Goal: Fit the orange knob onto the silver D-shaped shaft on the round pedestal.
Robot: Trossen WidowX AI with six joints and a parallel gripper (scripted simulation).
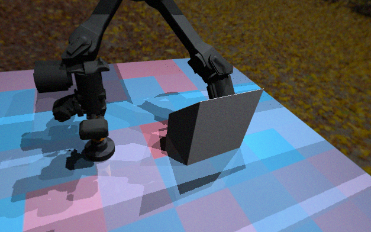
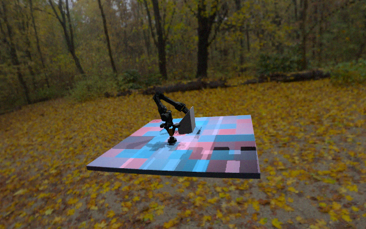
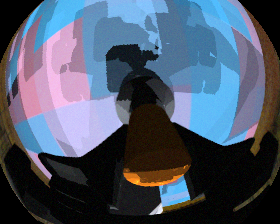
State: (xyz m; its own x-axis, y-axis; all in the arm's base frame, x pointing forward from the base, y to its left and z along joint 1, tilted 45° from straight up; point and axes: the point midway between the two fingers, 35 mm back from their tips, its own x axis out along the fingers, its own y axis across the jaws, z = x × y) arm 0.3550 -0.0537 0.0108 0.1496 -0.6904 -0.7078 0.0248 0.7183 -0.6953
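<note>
Now: gripper tip 30 mm below the orange knob. Round my gripper tip: round pedestal: 40 mm below.
</note>
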